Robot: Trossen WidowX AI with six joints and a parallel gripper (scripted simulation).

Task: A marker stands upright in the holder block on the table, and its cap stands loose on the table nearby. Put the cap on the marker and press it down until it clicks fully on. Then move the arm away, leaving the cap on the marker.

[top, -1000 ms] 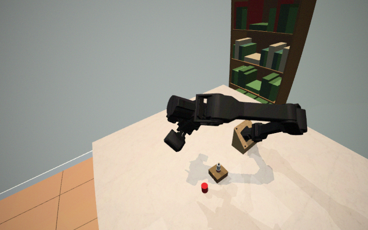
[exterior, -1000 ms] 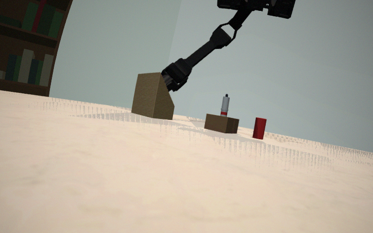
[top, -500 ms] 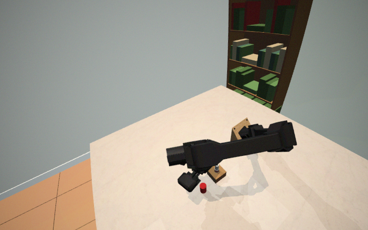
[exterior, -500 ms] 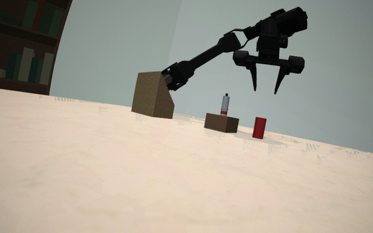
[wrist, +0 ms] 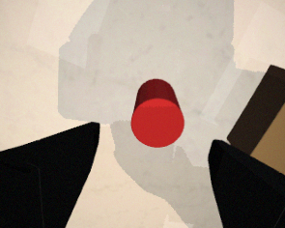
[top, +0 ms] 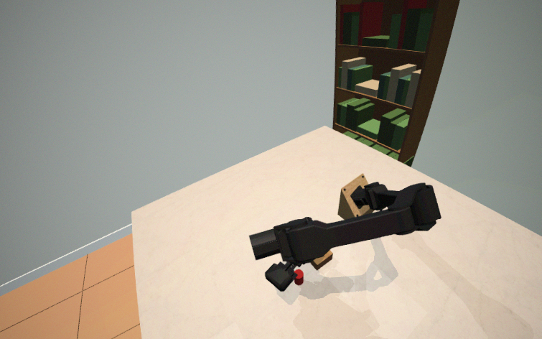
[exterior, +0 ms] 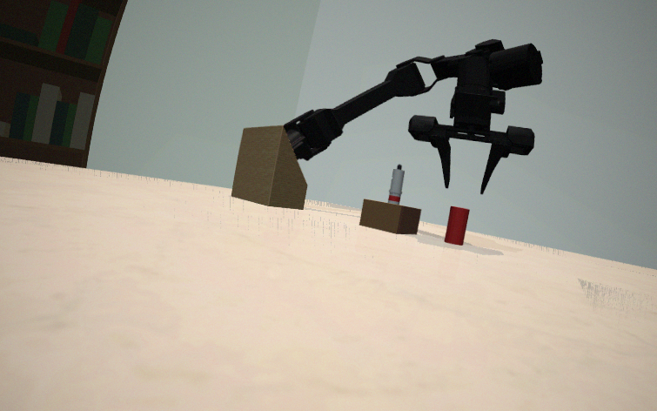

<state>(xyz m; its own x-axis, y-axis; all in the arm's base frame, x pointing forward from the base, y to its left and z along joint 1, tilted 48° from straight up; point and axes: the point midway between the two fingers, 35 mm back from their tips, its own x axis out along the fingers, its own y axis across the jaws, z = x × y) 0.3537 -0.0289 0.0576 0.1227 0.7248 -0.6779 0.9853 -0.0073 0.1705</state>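
The red cap is 5 cm below my gripper tip. Round my gripper tip: brown holder block: 11 cm behind, 6 cm below, 1 cm to the right.
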